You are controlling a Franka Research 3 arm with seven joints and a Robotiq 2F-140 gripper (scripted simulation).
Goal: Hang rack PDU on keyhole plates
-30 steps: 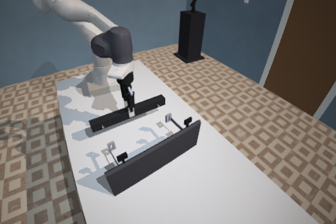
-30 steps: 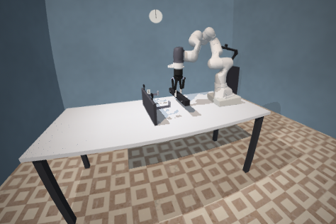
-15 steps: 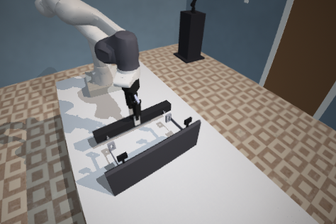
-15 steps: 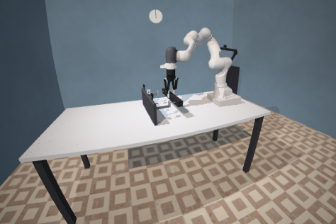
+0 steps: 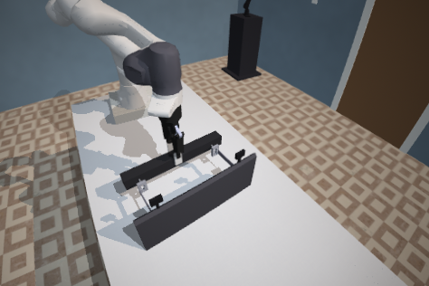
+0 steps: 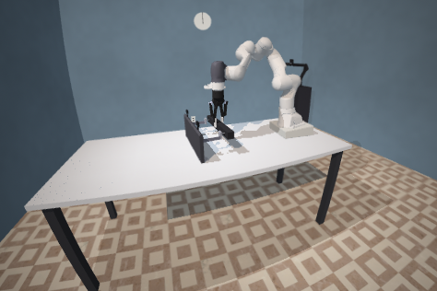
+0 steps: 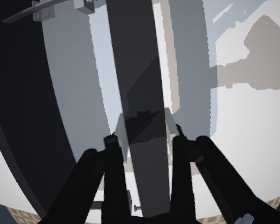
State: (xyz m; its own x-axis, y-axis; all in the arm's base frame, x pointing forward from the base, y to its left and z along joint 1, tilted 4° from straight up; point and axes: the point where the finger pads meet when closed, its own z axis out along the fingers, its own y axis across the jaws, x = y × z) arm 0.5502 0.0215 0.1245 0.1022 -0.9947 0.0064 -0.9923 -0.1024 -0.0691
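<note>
The rack PDU is 2 cm below my hand and 2 cm ahead of it. From my hand the other things lie so: dark panel (18 cm ahead, 7 cm below, 2 cm to the left).
</note>
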